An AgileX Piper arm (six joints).
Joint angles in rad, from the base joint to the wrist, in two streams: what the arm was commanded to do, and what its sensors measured. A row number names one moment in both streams.
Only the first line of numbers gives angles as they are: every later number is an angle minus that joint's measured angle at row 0.
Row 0, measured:
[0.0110, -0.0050, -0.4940, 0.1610, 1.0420, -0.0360]
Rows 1 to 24, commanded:
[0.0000, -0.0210, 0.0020, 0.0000, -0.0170, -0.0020]
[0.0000, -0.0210, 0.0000, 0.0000, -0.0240, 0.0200]
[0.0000, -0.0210, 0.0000, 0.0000, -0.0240, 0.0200]
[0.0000, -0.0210, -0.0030, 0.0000, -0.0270, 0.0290]
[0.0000, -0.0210, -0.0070, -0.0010, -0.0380, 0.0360]
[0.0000, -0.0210, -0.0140, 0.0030, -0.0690, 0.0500]
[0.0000, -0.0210, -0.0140, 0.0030, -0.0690, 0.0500]
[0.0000, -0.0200, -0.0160, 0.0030, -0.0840, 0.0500]
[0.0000, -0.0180, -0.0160, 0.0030, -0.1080, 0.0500]
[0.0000, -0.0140, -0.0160, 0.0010, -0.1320, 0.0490]
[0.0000, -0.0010, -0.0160, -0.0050, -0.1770, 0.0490]
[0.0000, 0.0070, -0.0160, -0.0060, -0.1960, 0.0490]
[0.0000, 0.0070, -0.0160, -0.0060, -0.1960, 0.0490]
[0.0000, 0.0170, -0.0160, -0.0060, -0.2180, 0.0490]
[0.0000, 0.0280, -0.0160, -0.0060, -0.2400, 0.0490]
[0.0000, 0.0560, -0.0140, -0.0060, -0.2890, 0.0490]
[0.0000, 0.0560, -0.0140, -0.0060, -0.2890, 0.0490]
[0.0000, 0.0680, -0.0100, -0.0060, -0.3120, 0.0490]
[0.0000, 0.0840, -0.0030, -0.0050, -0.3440, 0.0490]
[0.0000, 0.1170, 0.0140, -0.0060, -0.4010, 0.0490]
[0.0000, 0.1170, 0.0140, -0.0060, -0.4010, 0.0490]
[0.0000, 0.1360, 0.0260, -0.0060, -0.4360, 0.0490]
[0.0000, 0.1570, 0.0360, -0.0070, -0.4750, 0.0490]
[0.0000, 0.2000, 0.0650, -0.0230, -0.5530, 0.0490]
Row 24, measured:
[0.0000, 0.1530, 0.0340, -0.0020, -0.4370, 0.0470]
